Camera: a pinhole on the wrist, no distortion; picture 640 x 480 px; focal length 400.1 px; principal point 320.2 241.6 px. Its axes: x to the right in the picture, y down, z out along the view. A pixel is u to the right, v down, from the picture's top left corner.
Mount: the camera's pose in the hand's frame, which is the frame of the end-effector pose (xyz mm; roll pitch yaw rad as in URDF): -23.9 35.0 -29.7 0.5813 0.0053 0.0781
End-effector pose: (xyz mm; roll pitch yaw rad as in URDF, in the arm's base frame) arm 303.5 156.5 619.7 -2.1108 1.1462 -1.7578
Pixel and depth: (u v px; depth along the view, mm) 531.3 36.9 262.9
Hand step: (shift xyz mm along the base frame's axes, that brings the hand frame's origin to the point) 172.6 -201.4 -73.4
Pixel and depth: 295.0 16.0 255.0
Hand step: 179.8 -155.7 74.8
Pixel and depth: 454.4 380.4 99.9
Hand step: 62.4 27.2 -30.6
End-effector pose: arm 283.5 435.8 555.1 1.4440 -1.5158 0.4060
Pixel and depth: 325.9 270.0 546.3
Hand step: 345.6 -367.1 -2.2
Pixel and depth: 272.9 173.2 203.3
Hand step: 134.4 -87.9 -41.0
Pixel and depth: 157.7 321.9 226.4
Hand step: 101.4 -164.1 -109.4
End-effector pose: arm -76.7 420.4 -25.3 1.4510 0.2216 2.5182
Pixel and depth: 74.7 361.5 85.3
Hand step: 88.2 4.1 28.1
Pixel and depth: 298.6 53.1 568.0
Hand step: 298.9 223.5 -448.2
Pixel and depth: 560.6 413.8 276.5
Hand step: 32.7 302.2 -5.4
